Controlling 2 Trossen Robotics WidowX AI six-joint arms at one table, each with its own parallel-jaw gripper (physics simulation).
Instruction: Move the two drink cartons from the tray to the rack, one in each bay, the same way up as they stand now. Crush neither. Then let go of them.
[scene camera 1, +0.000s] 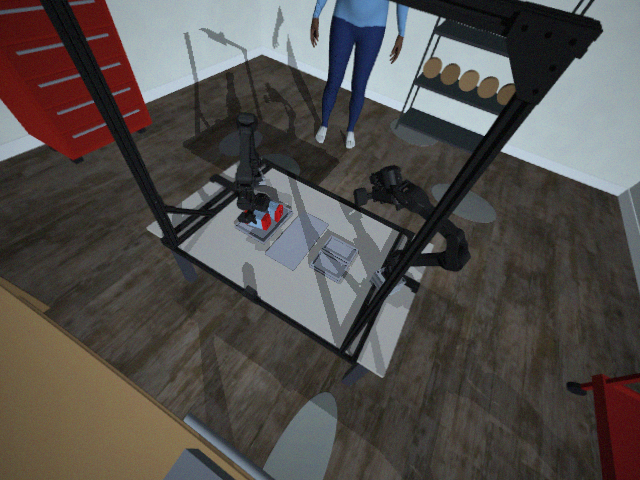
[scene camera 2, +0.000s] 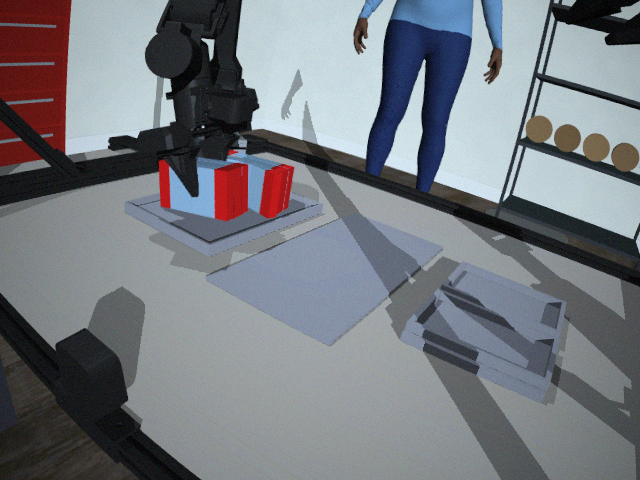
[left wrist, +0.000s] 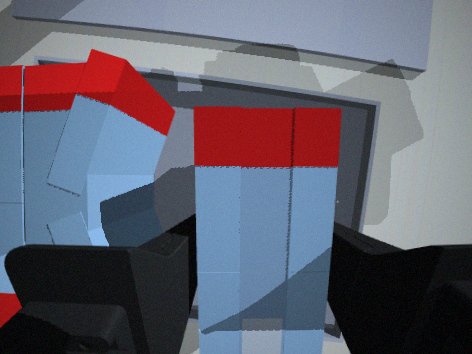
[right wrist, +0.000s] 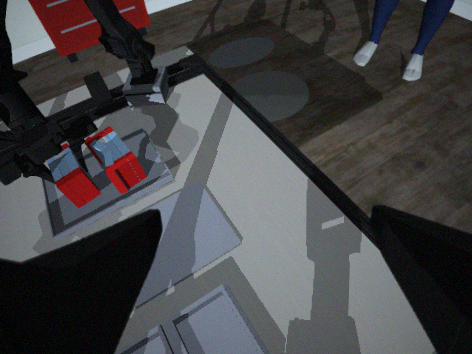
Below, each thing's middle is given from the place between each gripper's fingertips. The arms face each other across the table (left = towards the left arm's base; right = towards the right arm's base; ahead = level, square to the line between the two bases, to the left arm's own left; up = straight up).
The flat grey mat (scene camera 2: 321, 283) lies 90 mm ahead of my left hand, 190 mm to the right of it and 40 mm below it.
Now: right hand 16 cm past the flat grey mat, 17 cm to the right of it and 35 cm above it.
